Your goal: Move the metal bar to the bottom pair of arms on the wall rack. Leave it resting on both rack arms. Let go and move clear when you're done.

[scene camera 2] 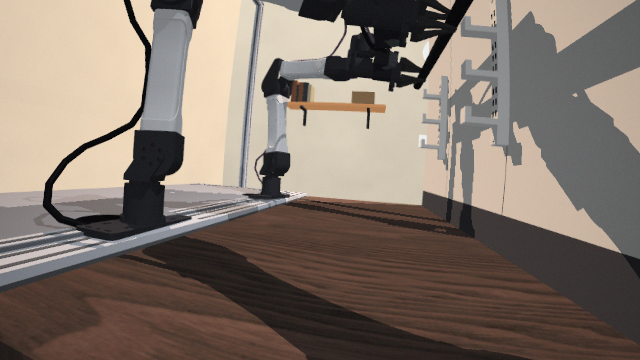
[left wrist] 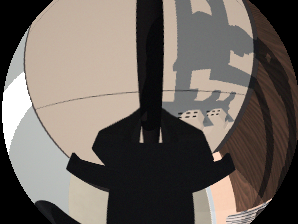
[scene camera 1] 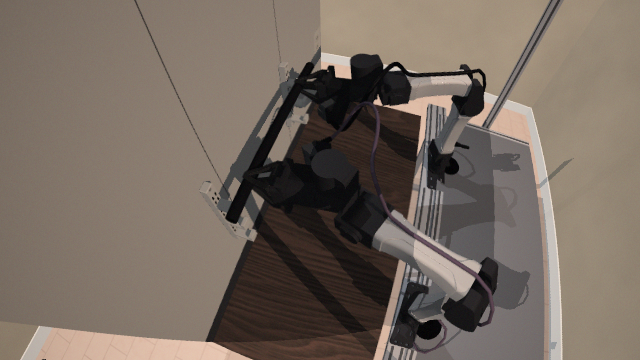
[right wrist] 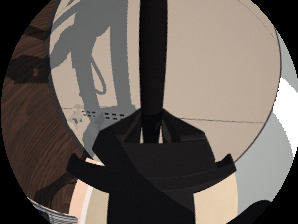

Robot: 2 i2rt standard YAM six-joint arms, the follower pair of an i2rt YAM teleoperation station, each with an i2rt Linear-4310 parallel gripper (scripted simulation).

Labels:
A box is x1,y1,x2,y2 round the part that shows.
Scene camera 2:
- my right gripper: [372,0,456,47]
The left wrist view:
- my left gripper: [67,108,234,223]
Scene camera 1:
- my left gripper: [242,158,315,213]
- my right gripper: [294,65,352,104]
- black metal bar: [225,62,313,223]
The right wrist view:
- my right gripper: [65,108,236,223]

